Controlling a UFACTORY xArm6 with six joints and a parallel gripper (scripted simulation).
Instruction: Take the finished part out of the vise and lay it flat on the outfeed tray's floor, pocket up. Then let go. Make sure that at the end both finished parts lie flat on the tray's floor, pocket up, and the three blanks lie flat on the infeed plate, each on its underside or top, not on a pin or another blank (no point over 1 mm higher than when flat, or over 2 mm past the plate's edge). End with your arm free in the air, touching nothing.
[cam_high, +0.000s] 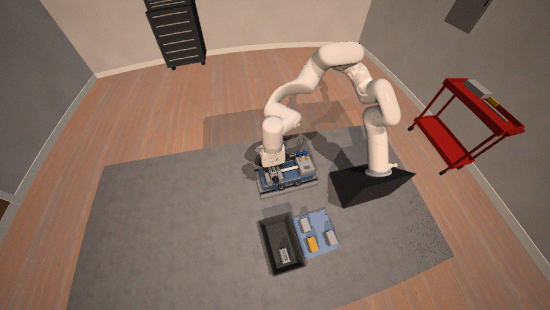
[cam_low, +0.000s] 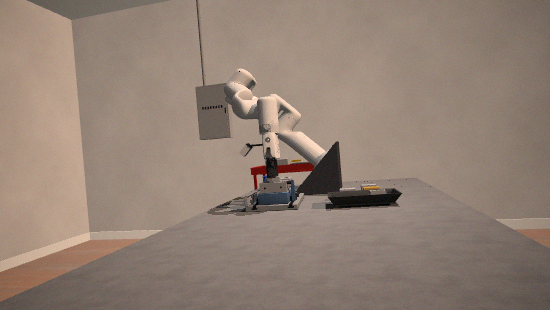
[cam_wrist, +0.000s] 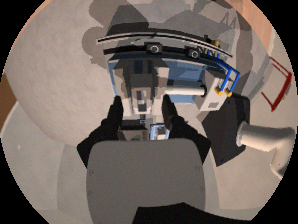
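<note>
My hand is 7 cm past the blue vise, 1 cm to the left of it and 9 cm above it. Round my hand: light blue pallet 17 cm behind, 30 cm to the left, 13 cm below; brass block 14 cm behind, 35 cm to the left, 10 cm below.
</note>
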